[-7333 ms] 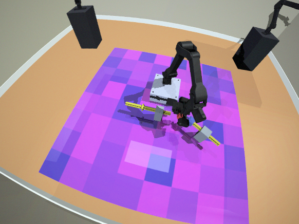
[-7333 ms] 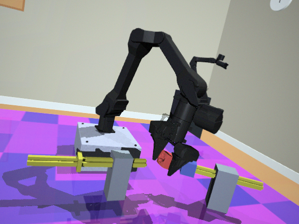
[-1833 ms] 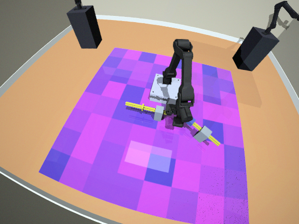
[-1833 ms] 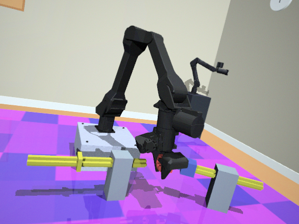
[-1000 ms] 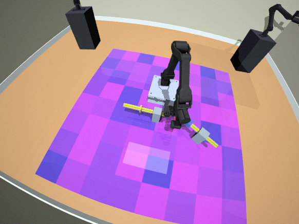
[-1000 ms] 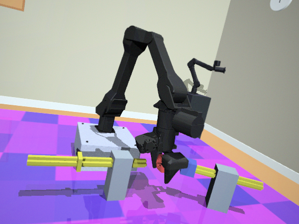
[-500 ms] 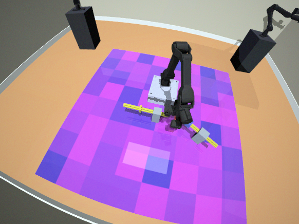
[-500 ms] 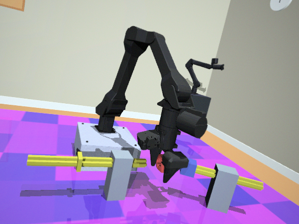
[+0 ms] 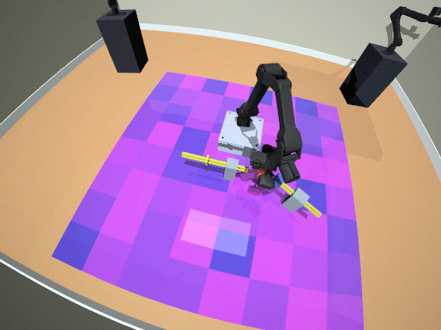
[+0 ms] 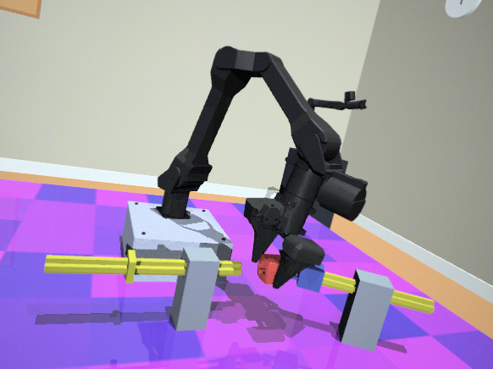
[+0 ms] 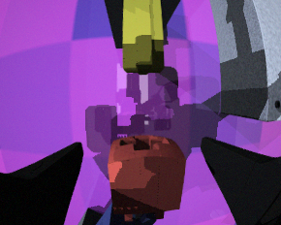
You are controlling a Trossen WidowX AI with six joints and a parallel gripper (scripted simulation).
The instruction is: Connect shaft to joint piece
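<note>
Now: gripper tip 20 mm to the right of the red joint piece and 10 mm below it.
</note>
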